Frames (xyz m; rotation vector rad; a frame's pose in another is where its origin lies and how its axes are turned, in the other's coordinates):
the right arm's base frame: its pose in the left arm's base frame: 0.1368 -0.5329 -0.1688 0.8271 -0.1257 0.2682
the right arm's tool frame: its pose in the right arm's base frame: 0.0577 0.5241 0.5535 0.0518 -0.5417 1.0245
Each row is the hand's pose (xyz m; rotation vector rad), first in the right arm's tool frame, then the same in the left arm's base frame.
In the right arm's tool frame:
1: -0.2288 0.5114 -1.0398 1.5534 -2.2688 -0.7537
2: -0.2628 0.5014 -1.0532 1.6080 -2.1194 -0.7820
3: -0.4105 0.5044 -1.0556 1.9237 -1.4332 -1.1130
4: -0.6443 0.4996 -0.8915 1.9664 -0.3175 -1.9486
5: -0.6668 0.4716 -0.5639 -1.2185 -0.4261 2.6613
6: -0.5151 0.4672 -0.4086 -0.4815 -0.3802 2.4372
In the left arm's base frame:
1: -0.1513 0.4635 0.0963 -2.2948 0.6735 0.3606
2: -0.1430 0.4636 0.0593 -2.4067 0.6196 0.2770
3: -0.1680 0.4291 -0.0822 -2.8265 0.0180 0.0548
4: -0.2508 0.2195 -0.2577 2.6396 1.1661 -0.2730
5: -0.3300 -0.0921 -0.1853 1.6304 1.7503 -1.0692
6: -0.3507 -0.1954 0.0046 1.0657 1.8284 -1.7171

